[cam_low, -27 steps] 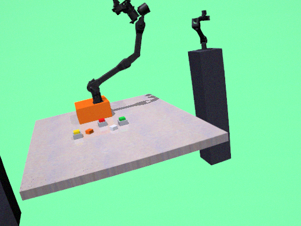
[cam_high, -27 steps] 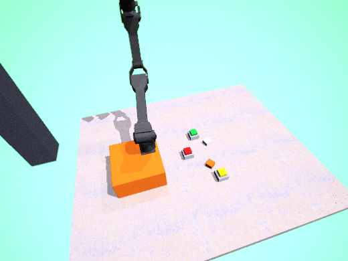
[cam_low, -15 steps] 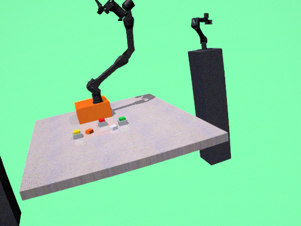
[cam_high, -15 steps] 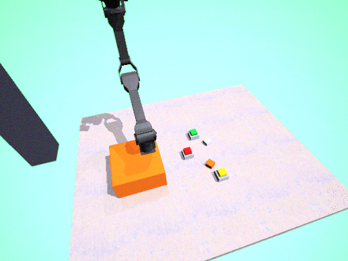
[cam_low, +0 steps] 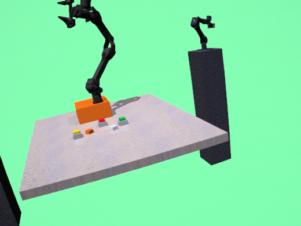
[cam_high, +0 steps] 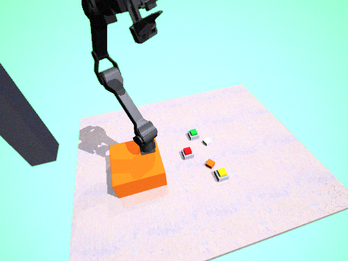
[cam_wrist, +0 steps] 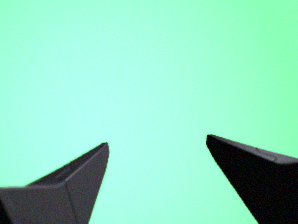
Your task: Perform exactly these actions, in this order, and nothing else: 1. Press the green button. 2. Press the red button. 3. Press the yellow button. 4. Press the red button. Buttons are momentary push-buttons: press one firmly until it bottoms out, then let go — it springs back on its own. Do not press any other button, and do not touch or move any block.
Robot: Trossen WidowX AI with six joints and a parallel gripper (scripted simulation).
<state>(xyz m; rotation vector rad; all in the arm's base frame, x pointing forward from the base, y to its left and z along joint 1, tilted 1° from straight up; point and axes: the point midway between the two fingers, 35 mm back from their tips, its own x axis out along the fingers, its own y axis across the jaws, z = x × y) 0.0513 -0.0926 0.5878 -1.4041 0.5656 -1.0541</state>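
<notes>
Right now the green button is 18 cm ahead of my gripper tip, 22 cm to the left of it and 66 cm below it. Round my gripper tip: orange block (19 cm ahead, 3 cm to the left, 69 cm below); then red button (11 cm ahead, 11 cm to the left, 66 cm below); then yellow button (21 cm ahead, 4 cm to the right, 66 cm below).
</notes>
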